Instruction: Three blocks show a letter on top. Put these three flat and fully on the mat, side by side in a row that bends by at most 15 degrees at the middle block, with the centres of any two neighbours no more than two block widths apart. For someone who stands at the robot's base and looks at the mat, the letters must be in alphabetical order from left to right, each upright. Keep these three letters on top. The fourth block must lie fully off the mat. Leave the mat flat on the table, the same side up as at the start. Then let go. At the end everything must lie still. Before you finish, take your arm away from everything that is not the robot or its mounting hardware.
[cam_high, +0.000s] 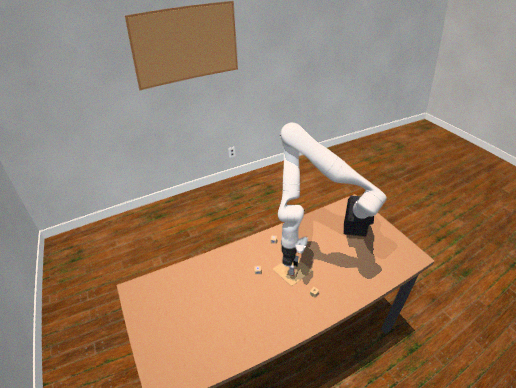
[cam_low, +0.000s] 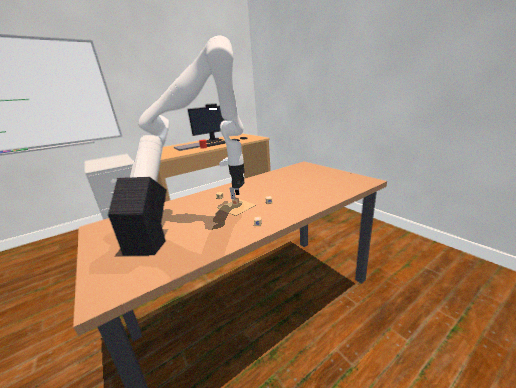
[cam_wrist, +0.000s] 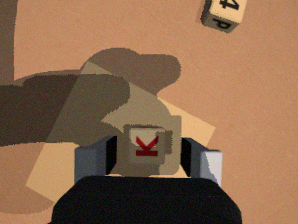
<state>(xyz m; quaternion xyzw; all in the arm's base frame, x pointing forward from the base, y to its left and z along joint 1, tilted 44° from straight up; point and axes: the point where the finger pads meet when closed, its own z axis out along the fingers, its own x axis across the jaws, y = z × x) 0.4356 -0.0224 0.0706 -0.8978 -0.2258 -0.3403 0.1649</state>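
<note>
My hand is 40 mm above the block. From my hand the other things lie so: pale square mat: 60 mm below, 30 mm to the right, 10 mm behind.
</note>
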